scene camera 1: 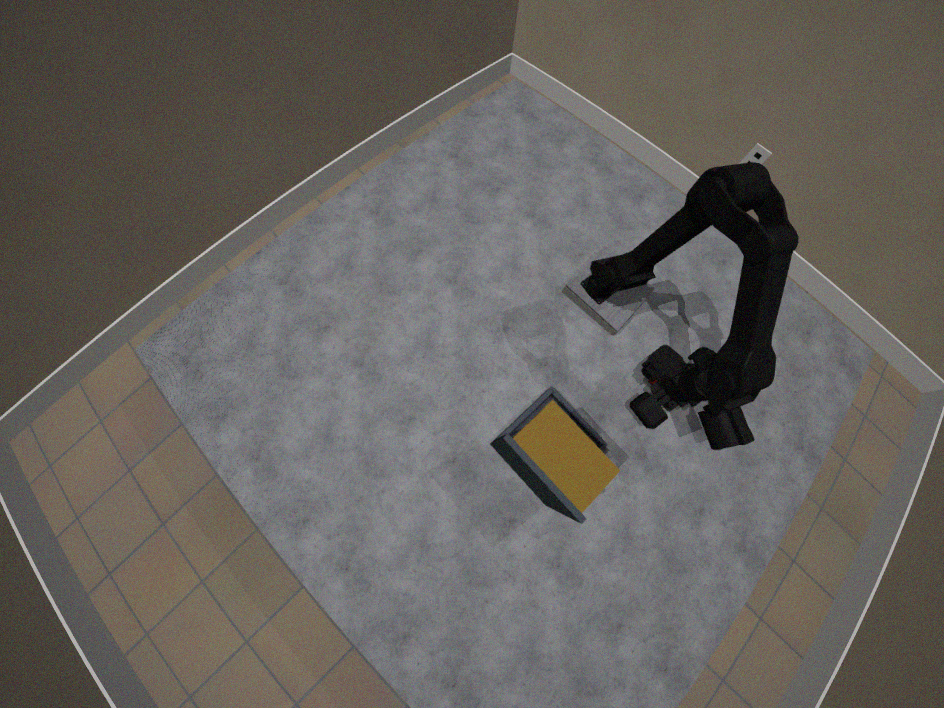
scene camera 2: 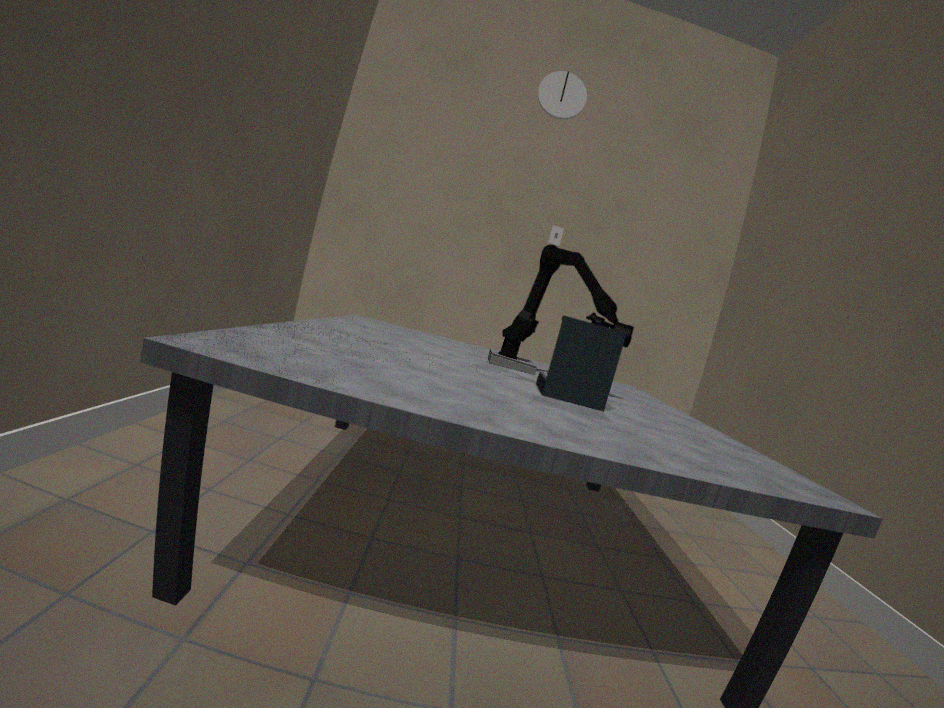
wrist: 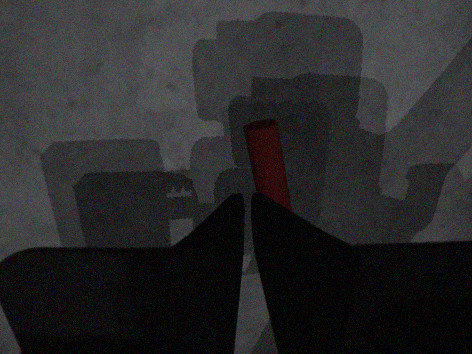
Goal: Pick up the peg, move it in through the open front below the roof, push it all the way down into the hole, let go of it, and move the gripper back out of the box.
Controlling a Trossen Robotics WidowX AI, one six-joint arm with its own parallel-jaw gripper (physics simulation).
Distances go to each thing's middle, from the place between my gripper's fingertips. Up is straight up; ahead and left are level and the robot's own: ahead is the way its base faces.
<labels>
My gripper is now 260 mm short of the box (scene camera 1: 504,444), 60 mm to the left of it and 80 mm below it. The rest, counted from my hand: yellow roof (scene camera 1: 573,462) (290 mm ahead, 60 mm to the right, 180 mm above).
</labels>
